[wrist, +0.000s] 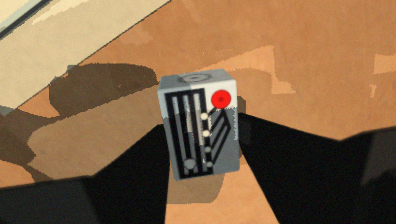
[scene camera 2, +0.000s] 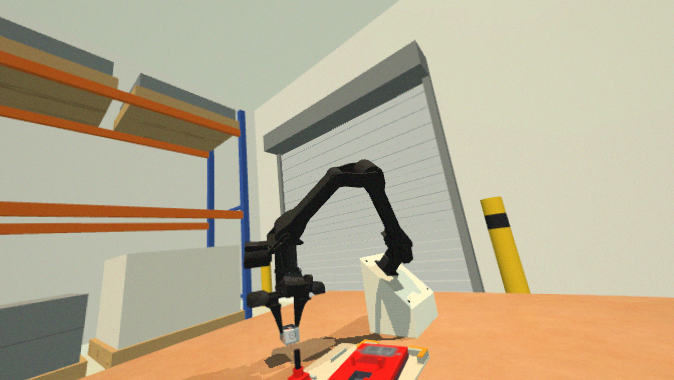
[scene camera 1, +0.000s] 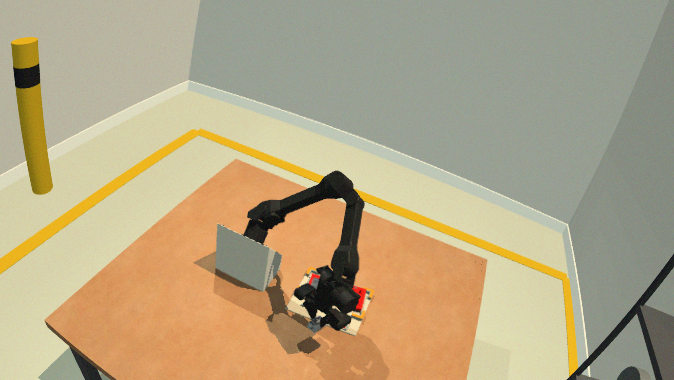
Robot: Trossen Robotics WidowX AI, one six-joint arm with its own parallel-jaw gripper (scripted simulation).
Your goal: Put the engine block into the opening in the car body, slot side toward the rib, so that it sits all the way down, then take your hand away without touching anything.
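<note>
An engine block is held by the gripper, and a pale base plate is in view as well. The wrist view and scene camera 1 also show the gripper.
</note>
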